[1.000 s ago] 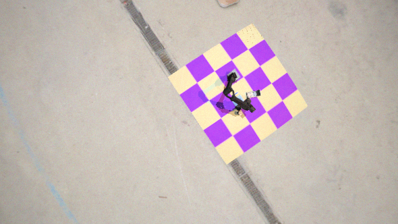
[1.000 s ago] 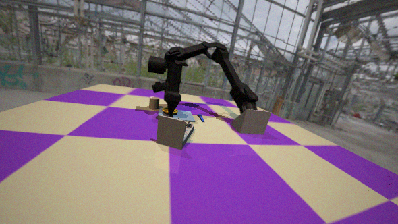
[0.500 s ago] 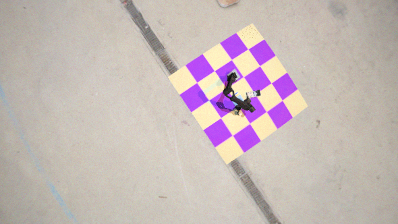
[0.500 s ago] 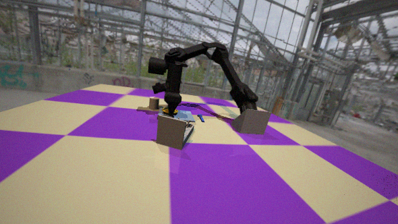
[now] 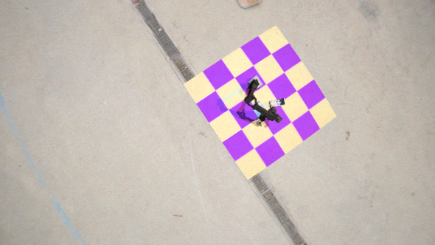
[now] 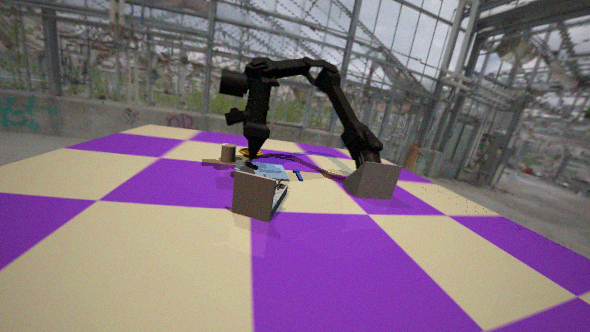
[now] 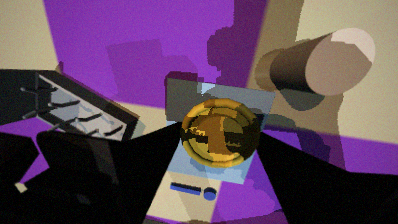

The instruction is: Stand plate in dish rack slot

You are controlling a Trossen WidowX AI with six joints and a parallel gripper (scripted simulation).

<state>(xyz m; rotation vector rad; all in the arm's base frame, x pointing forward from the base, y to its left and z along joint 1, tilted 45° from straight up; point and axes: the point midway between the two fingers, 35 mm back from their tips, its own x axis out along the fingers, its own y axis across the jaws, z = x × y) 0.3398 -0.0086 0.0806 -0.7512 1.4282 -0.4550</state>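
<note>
Now: gripper tip 40 mm above the mat and 30 mm past it. Round my gripper tip: dish rack 190 mm to the left, 50 mm behind, 20 mm below; plate 10 mm above; blue spoon 150 mm behind, 40 mm below, 10 mm to the right.
</note>
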